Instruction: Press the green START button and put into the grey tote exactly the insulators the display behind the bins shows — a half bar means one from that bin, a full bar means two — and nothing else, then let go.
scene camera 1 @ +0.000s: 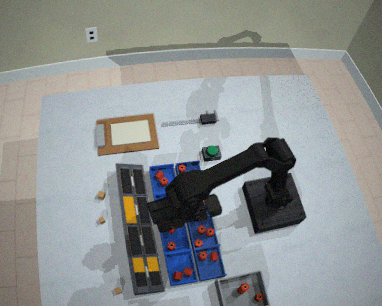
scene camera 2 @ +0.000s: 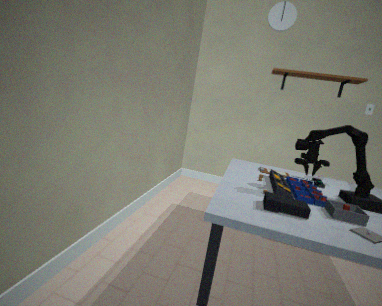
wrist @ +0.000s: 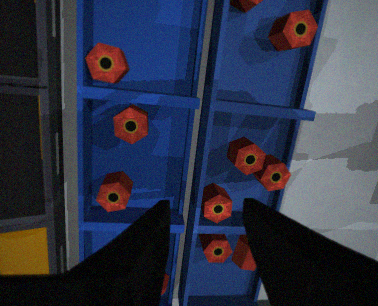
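The green START button (scene camera 1: 213, 150) stands behind the bins. Blue bins (scene camera 1: 180, 262) (wrist: 140, 25) in two rows hold red insulators. The display (scene camera 1: 148, 289) shows a full orange bar (scene camera 1: 129, 210) in its second panel and two half bars (scene camera 1: 138, 265) (scene camera 1: 152, 263) in its nearest panel; the first and third panels are dark. The grey tote (scene camera 1: 228, 296) (scene camera 2: 345, 214) holds two insulators (scene camera 1: 243, 288) (scene camera 1: 258, 297). My gripper (scene camera 2: 310, 173) (wrist: 206, 208) is part open and empty above the bins. An insulator (wrist: 218, 207) shows between the fingertips in the wrist view, lying in a bin below. The arm hides some middle bins in scene camera 1.
A clipboard (scene camera 1: 107, 150) and a black plug-like part (scene camera 1: 208, 118) lie at the back. Small tan cubes (scene camera 1: 101, 195) (scene camera 1: 102, 220) (scene camera 1: 118, 290) lie left of the display. The black arm base (scene camera 1: 255, 215) stands on the right. A flat grey plate (scene camera 2: 364, 233) lies beyond the tote.
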